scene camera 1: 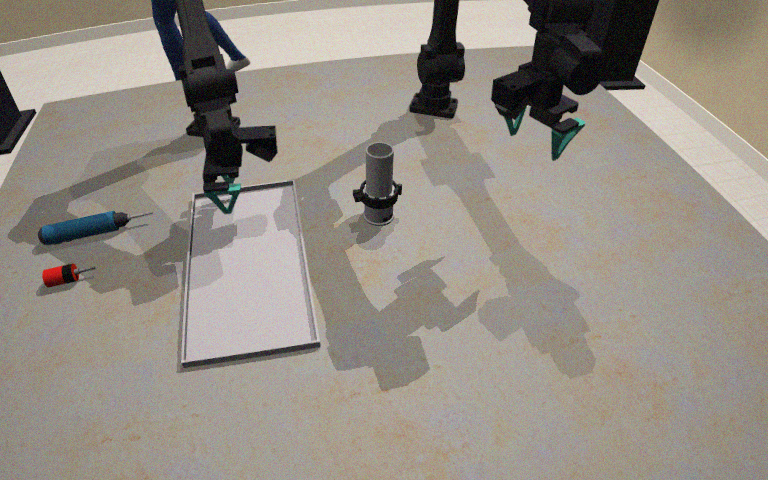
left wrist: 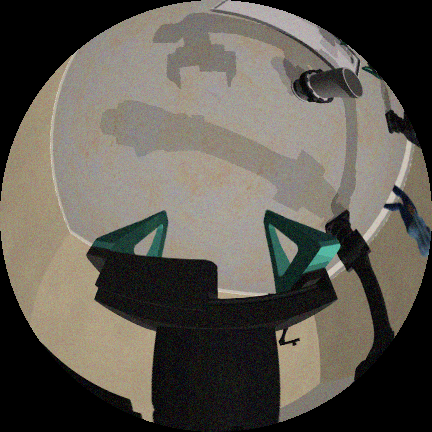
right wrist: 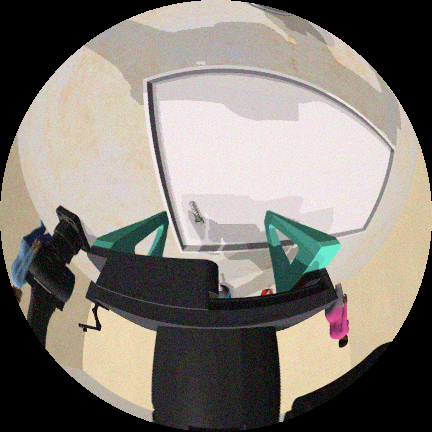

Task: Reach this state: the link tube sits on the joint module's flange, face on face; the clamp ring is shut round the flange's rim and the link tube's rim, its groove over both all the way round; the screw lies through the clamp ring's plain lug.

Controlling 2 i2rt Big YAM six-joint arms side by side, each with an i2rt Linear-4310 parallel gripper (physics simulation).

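Note:
The grey link tube stands upright above the joint module. The black clamp ring is round their meeting place, with lugs sticking out at either side; whether it is fully shut over both rims is too small to tell. The screw lies in the tray near a corner, in the right wrist view. My right gripper is open and empty above the tray's far end. My left gripper is open and empty, high over the table, far from the tube.
A shallow white tray lies left of the tube. A blue driver and a red-handled tool lie left of the tray. A black jointed post stands behind the tube.

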